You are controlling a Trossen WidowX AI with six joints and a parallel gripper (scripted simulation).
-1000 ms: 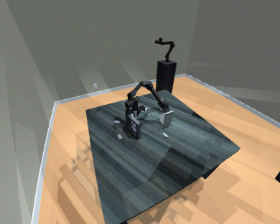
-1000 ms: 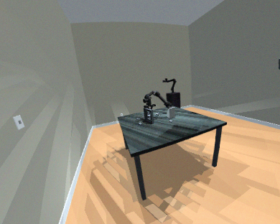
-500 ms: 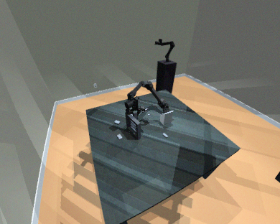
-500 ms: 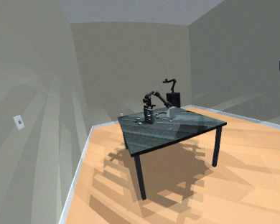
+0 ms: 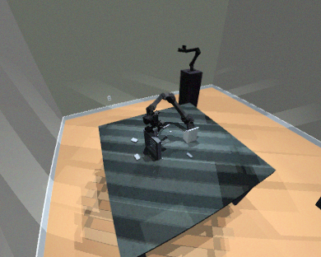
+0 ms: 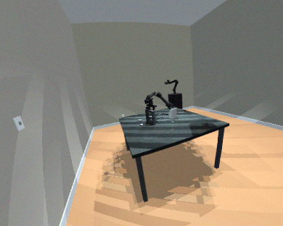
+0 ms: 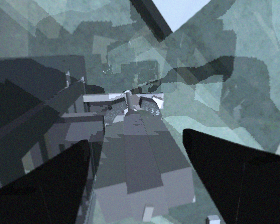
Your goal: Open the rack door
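Now: the grey door handle 3 cm below my gripper tip. Round my gripper tip: light grey box: 13 cm to the right, 13 cm below, 4 cm behind.
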